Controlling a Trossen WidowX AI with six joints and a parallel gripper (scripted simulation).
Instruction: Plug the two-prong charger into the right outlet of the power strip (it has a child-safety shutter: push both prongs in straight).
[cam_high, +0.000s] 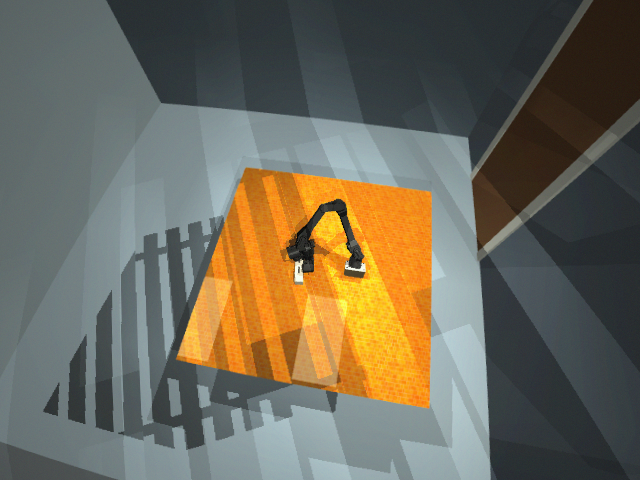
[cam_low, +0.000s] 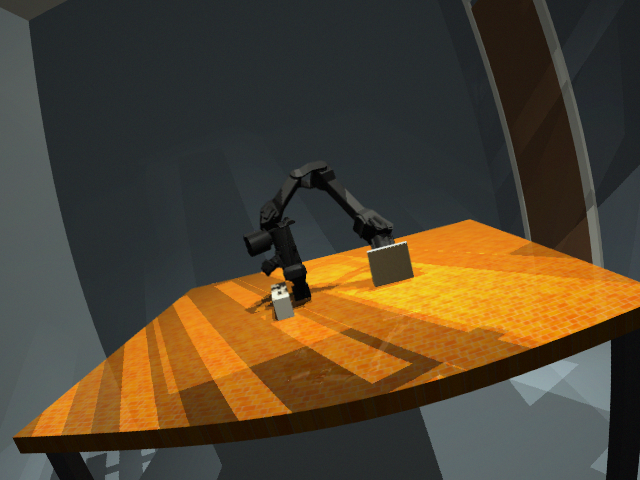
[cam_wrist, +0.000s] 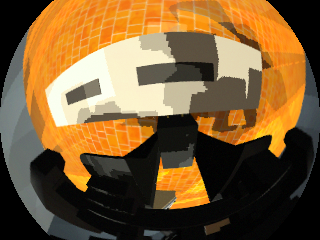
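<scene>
The dark two-prong charger is 20 mm ahead of my gripper tip and 10 mm above it.
</scene>
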